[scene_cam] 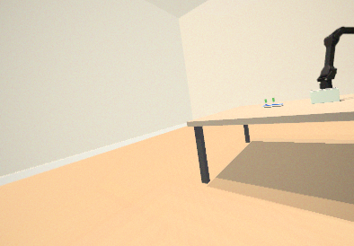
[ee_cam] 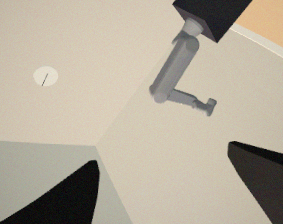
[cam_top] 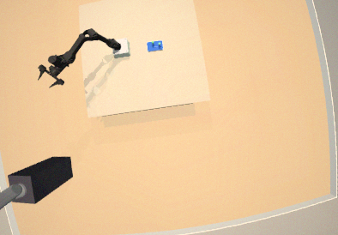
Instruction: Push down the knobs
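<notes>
My gripper tip is now 76 cm short of the green knob, 43 cm to the right of it and 46 cm above it.
</notes>
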